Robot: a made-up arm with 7 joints. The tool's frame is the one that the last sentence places.
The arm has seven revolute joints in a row. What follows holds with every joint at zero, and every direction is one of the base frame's.
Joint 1 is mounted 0.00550 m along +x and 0.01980 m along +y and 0.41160 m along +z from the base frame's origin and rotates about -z.
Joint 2 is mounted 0.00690 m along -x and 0.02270 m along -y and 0.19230 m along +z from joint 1 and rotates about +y.
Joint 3 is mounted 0.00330 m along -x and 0.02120 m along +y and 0.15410 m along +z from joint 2 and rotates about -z.
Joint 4 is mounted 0.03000 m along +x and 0.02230 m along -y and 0.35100 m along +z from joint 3 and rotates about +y.
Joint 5 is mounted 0.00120 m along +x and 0.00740 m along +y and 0.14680 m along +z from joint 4 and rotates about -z.
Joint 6 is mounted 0.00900 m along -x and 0.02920 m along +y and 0.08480 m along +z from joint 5 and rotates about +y.
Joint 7 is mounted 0.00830 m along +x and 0.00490 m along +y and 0.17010 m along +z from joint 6 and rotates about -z.
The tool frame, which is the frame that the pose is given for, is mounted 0.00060 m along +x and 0.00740 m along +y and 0.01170 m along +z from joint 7; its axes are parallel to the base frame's.
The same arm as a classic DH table. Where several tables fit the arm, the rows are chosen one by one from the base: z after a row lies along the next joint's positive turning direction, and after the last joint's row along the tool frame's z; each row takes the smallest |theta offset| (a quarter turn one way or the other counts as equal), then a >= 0, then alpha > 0; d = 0 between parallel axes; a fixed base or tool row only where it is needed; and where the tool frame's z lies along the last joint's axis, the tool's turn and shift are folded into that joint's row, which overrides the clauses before.
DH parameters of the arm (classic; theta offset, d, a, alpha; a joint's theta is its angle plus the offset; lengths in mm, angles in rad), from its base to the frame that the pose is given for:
base (fixed): 1.2998 0.0 20.5 3.1416
joint 1: 1.2998 -603.9 -6.9 1.5708
joint 2: 0.0000 -1.5 -3.3 -1.5708
joint 3: 0.0000 -505.1 30.0 1.5708
joint 4: 0.0000 -14.9 1.2 -1.5708
joint 5: 0.0000 -231.6 -9.0 1.5708
joint 6: 0.0000 34.1 8.3 -1.5708
joint 7: -1.4899 0.0 7.4 3.1416
tool (fixed): -1.4899 181.8 0.0 0.0000

